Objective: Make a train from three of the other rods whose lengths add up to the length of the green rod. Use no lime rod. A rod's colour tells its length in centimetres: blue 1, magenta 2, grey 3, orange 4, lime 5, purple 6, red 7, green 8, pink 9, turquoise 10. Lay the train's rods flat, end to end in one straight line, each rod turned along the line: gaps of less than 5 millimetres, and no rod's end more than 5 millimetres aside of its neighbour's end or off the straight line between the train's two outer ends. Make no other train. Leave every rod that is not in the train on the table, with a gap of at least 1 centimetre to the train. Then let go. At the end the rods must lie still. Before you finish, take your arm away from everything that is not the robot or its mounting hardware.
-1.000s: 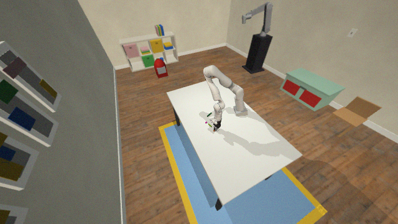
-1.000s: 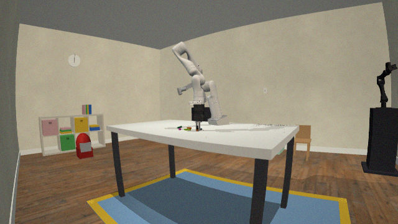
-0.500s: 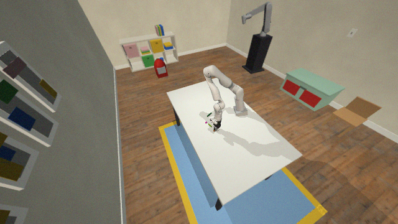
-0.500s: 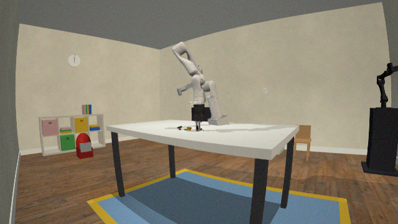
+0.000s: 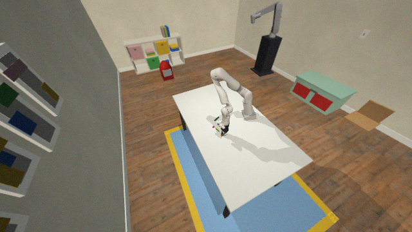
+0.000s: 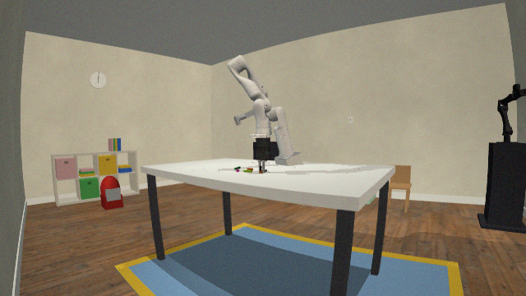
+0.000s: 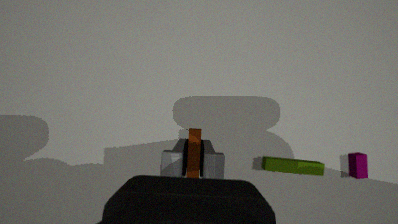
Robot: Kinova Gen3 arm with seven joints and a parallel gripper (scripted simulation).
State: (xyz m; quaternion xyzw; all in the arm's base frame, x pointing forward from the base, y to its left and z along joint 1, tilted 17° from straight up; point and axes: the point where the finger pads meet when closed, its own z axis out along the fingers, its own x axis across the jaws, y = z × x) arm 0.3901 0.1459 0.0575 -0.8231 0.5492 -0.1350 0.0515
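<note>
Right now the grey rod is 3 cm behind my hand, 1 cm to the right of it and 1 cm below it. From my hand the other things lie so: blue rod: 6 cm behind, 2 cm to the right, 1 cm below; then lime rod: 2 cm ahead, 8 cm to the right, 1 cm below; then magenta rod: 5 cm ahead, 13 cm to the right, 1 cm below.
</note>
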